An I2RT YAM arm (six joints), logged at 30 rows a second.
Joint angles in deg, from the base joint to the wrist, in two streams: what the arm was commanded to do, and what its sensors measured. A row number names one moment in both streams.
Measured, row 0:
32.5, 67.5, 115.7, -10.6, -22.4, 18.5
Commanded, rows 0 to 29:
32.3, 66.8, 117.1, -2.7, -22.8, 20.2
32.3, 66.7, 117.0, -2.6, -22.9, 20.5
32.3, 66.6, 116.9, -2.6, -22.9, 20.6
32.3, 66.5, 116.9, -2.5, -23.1, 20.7
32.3, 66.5, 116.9, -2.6, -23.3, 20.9
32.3, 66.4, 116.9, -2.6, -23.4, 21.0
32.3, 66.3, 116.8, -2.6, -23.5, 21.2
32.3, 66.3, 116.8, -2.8, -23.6, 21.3
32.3, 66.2, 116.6, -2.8, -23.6, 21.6
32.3, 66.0, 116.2, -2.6, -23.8, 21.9
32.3, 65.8, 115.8, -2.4, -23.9, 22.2
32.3, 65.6, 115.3, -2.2, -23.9, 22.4
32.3, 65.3, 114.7, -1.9, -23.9, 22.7
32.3, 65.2, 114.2, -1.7, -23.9, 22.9
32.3, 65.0, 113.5, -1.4, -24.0, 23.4
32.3, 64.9, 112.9, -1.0, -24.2, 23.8
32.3, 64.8, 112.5, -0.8, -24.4, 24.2
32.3, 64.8, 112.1, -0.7, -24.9, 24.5
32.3, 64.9, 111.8, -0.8, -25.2, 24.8
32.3, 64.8, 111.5, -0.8, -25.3, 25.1
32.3, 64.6, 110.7, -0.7, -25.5, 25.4
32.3, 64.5, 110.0, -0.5, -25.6, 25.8
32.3, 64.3, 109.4, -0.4, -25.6, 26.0
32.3, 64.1, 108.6, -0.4, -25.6, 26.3
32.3, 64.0, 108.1, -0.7, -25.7, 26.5
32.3, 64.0, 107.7, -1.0, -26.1, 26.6
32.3, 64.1, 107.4, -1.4, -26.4, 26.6
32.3, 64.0, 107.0, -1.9, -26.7, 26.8
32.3, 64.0, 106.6, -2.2, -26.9, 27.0
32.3, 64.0, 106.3, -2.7, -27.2, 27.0
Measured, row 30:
32.5, 65.2, 106.4, -7.0, -26.9, 26.0
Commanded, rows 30 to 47:
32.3, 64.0, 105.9, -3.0, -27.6, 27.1
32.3, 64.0, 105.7, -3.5, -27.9, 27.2
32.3, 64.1, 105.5, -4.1, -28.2, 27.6
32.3, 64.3, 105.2, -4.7, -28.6, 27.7
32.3, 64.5, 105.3, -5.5, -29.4, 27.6
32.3, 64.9, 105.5, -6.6, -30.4, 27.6
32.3, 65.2, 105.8, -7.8, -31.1, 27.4
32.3, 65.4, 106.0, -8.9, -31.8, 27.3
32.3, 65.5, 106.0, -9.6, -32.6, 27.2
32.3, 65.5, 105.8, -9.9, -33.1, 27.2
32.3, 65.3, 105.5, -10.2, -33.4, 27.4
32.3, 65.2, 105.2, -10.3, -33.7, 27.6
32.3, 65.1, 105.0, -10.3, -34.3, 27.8
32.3, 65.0, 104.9, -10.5, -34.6, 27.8
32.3, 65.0, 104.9, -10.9, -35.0, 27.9
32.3, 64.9, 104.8, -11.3, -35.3, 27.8
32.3, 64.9, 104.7, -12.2, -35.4, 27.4
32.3, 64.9, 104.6, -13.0, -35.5, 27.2
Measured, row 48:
32.5, 66.0, 104.6, -14.6, -34.3, 27.3
